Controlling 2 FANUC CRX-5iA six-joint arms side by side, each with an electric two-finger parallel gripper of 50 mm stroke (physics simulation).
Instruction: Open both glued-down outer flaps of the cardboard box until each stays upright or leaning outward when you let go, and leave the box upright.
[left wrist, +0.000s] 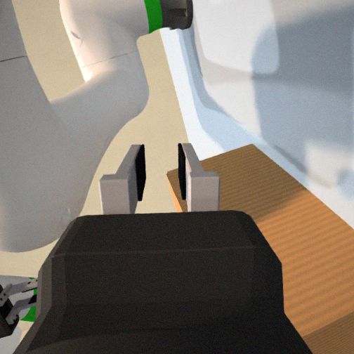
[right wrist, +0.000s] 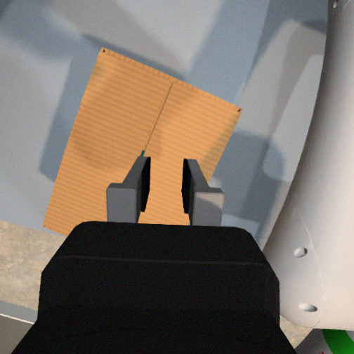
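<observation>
The cardboard box (left wrist: 295, 235) (right wrist: 120, 185) is upright, and both its outer flaps lie flat. In the right wrist view, one flap (right wrist: 107, 120) is left of the centre seam and the other flap (right wrist: 197, 125) right of it. A bit of teal glue (right wrist: 143, 153) shows on the seam near a fingertip; the rest of the seam is hidden by the finger and gripper body. My right gripper (right wrist: 166, 174) is open, empty, and over the box top, its fingers partly apart. My left gripper (left wrist: 161, 161) is open and empty beside a box corner.
In the left wrist view, a white robot arm (left wrist: 100, 100) stands at the left, and part of another gripper (left wrist: 10, 307) shows at lower left. In the right wrist view, a white arm (right wrist: 320, 200) fills the right side. The box stands on a pale table (left wrist: 310, 30) (right wrist: 30, 125).
</observation>
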